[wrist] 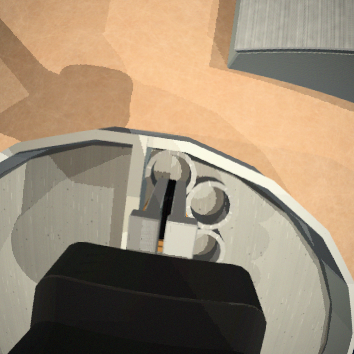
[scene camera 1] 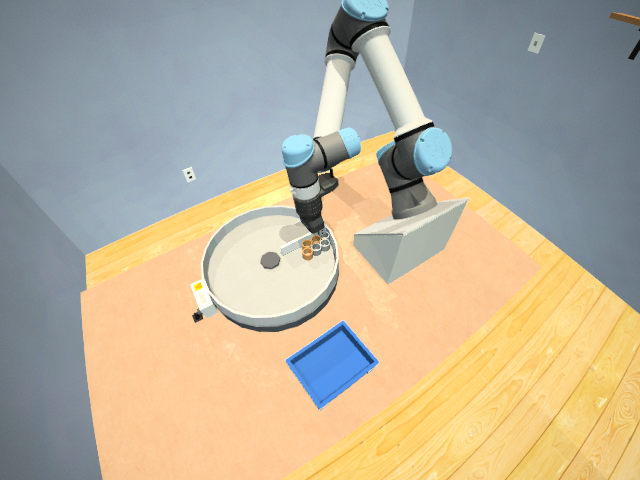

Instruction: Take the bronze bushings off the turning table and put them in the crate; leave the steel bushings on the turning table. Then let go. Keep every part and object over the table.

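The round grey turning table holds a tight cluster of bushings by its far right rim. Two bronze bushings lie on the cluster's near side; in the wrist view only an orange sliver of a bronze bushing shows beside the fingers. Steel bushings lie next to them. My gripper is low in the cluster, fingers shut together with nothing between them. The blue crate stands on the table in front of the turning table.
A white divider bar runs from the rim towards the dark hub. The arm's grey pedestal stands right of the turning table. A small white box sits at its left rim.
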